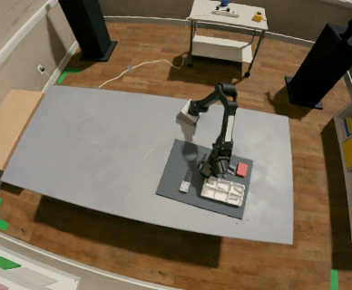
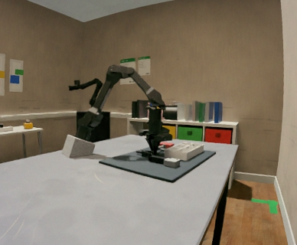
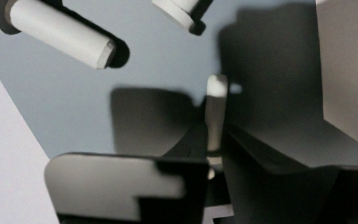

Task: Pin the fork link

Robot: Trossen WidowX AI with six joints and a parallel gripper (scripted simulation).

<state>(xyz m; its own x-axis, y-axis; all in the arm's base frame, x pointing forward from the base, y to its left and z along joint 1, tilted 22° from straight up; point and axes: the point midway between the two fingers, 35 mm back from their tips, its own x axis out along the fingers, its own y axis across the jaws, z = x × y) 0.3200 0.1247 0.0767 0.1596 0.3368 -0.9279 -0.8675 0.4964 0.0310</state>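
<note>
Right now the fork link is 5 cm to the right of my hand, 3 cm below it and 2 cm behind it. Round my hand: mat 6 cm ahead, 4 cm below, 2 cm to the right; then headed pin 7 cm to the left, 3 cm below, 3 cm ahead; then thick pin 8 cm to the left, 4 cm behind, 3 cm below.
</note>
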